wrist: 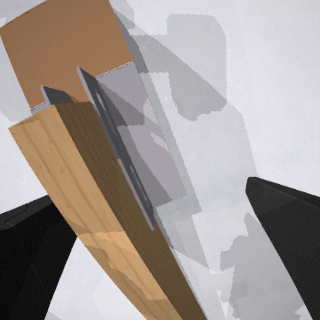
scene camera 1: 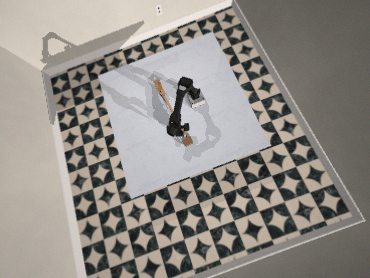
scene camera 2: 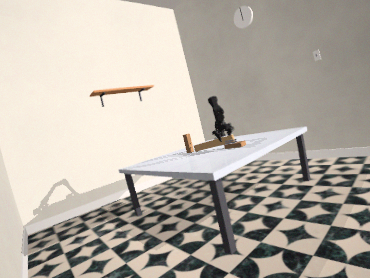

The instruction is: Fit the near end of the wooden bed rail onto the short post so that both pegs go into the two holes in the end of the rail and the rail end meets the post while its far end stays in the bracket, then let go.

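Pixels of known places: gripper, between the fingertips: [wrist: 169, 186] [scene camera 2: 225, 140]; arm's base, origin of its link: [scene camera 1: 195, 95] [scene camera 2: 221, 136].
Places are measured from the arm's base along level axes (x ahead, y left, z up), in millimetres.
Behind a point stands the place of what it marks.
Note:
The wooden bed rail [scene camera 1: 170, 106] @[x 242, y 12, z -6 mm] [scene camera 2: 207, 144] @[x 253, y 44, z -27 mm] [wrist: 70, 175] @[x 214, y 287, z 21 mm] runs between the upright short post [scene camera 1: 158, 86] @[x 280, y -163, z 78 mm] [scene camera 2: 188, 143] @[x 295, y -166, z 10 mm] and the low wooden block [scene camera 1: 188, 142] @[x 201, y 375, z -45 mm] [scene camera 2: 235, 145] @[x 242, y 344, z -62 mm] [wrist: 65, 45] @[x 203, y 357, z -44 mm]. In the wrist view one rail end is at the dark upright plates of the bracket [wrist: 107, 127] @[x 222, y 299, z -19 mm], its height there unclear. The other end lies close to the post; pegs, holes and any gap are too small to tell. My gripper [scene camera 1: 181, 131] @[x 246, y 260, z -15 mm] [scene camera 2: 223, 136] @[x 246, y 260, z -15 mm] [wrist: 169, 186] @[x 246, y 260, z -15 mm] is open at the bracket half of the rail. The rail passes close beside the left finger and is not gripped.
The arm's base [scene camera 1: 198, 103] @[x -8, y 68, z -30 mm] stands on the white table [scene camera 1: 225, 125] @[x -169, y 338, z -80 mm] [scene camera 2: 175, 167] @[x 759, y 223, z -80 mm], to the right of the rail in scene camera 1. The arm reaches over the rail from there. A wall shelf [scene camera 2: 122, 91] hangs well away from the table.

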